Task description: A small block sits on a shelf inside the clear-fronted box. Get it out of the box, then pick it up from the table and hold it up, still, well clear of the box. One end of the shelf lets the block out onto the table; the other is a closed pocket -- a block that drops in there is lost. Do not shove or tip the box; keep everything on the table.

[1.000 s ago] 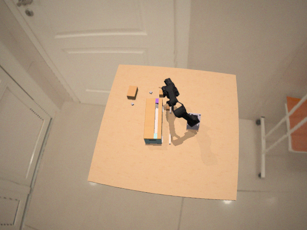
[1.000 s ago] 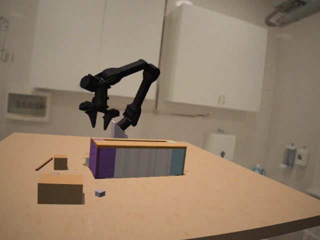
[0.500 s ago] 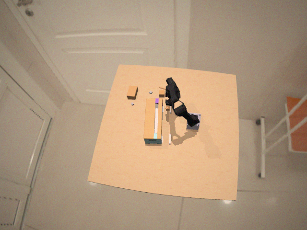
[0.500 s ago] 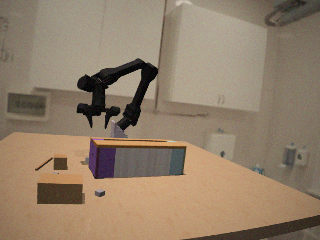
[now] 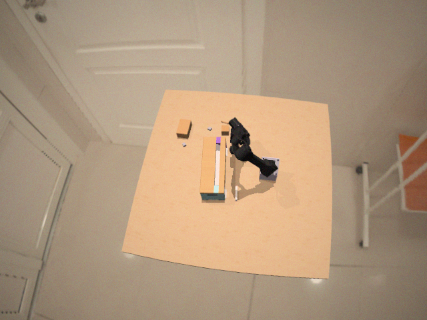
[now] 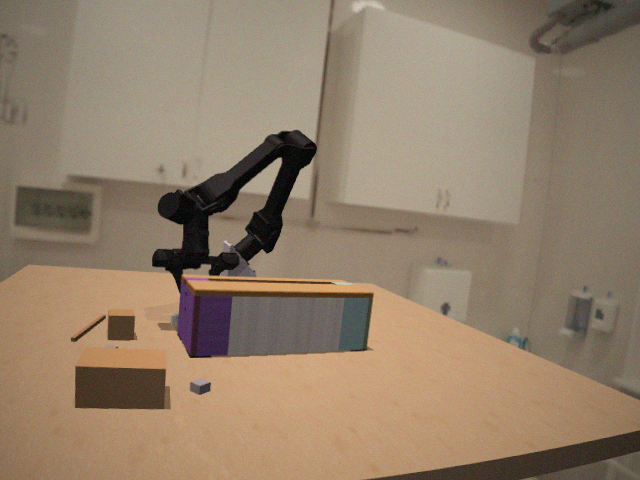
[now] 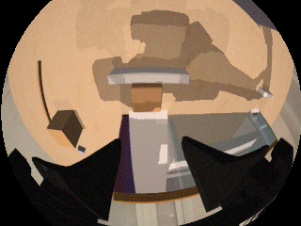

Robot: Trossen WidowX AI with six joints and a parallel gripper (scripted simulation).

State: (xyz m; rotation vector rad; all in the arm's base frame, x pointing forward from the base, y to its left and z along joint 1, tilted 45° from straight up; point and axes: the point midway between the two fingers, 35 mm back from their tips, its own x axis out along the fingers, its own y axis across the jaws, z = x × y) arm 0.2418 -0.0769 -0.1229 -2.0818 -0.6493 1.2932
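Right now my gripper tip is 20 mm past the small brown block and 60 mm above it. Also, from my gripper tip: thin stick (10 mm ahead, 220 mm to the right, 70 mm below); then wooden block (350 mm ahead, 140 mm to the right, 40 mm below); then long box (50 mm ahead, 160 mm to the left, 10 mm below).
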